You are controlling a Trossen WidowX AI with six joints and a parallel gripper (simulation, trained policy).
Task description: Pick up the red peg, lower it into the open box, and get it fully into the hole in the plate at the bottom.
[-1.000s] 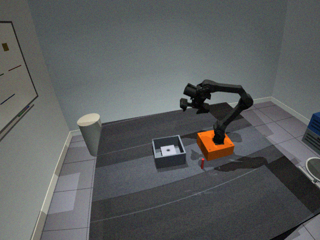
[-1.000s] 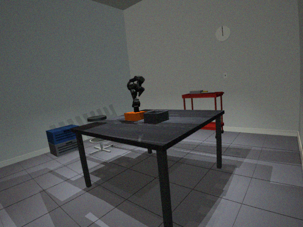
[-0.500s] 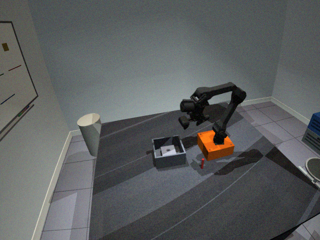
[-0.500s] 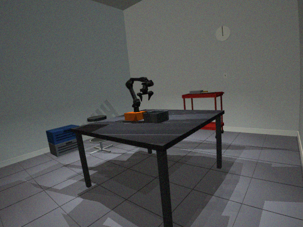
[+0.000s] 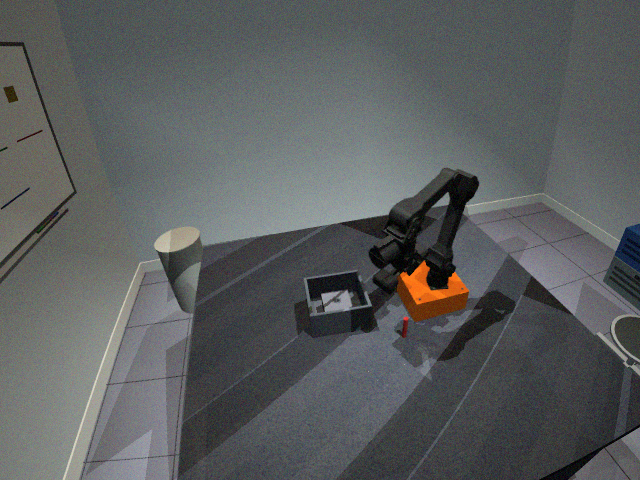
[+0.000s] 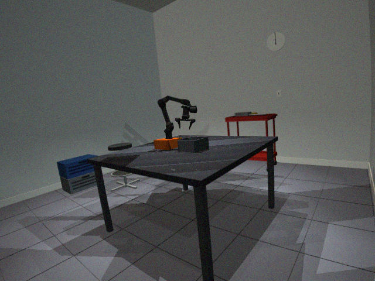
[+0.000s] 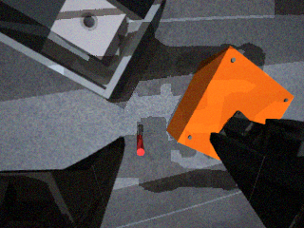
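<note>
Right now my gripper tip is 13 cm above the red peg, 6 cm to the right of it and 2 cm past it. Round my gripper tip: plate (19 cm ahead, 12 cm below, 7 cm to the right); then grey box (19 cm ahead, 14 cm below, 7 cm to the right).
</note>
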